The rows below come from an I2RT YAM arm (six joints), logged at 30 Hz.
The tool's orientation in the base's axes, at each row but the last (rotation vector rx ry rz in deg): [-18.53, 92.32, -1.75]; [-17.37, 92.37, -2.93]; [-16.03, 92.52, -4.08]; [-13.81, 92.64, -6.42]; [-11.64, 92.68, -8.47]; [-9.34, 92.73, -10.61]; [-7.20, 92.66, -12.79]
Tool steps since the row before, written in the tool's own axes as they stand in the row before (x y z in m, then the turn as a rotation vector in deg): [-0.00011, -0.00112, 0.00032, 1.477, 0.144, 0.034]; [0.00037, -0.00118, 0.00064, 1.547, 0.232, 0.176]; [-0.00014, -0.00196, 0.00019, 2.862, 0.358, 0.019]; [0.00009, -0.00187, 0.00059, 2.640, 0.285, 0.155]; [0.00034, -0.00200, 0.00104, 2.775, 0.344, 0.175]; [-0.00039, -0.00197, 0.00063, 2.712, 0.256, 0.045]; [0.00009, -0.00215, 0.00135, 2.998, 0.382, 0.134]
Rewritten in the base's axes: [0.00053, -0.00099, 0.00033, -0.040, -0.189, -1.472]; [0.00081, -0.00112, -0.00015, 0.083, -0.099, -1.569]; [0.00046, -0.00184, 0.00055, -0.140, -0.289, -2.866]; [0.00075, -0.00179, 0.00028, 0.012, -0.301, -2.643]; [0.00110, -0.00200, 0.00005, 0.023, -0.272, -2.788]; [0.00064, -0.00185, 0.00078, -0.104, -0.342, -2.701]; [0.00122, -0.00220, 0.00032, -0.026, -0.287, -3.011]
